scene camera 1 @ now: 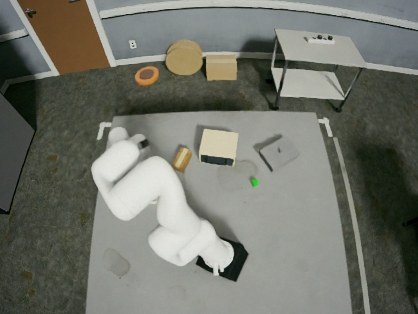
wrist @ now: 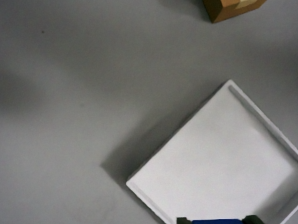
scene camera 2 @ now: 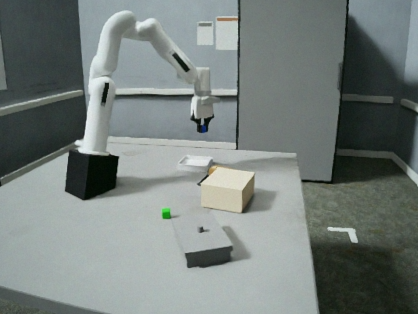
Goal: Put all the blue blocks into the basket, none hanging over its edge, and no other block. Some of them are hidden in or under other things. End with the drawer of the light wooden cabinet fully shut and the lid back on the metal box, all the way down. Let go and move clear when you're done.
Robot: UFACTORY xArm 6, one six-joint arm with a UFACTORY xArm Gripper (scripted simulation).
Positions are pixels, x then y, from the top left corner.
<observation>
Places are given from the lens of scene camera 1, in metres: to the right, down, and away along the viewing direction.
light wooden cabinet [scene camera 1: 217, 147]: 0.04, -0.05, 1.29
</observation>
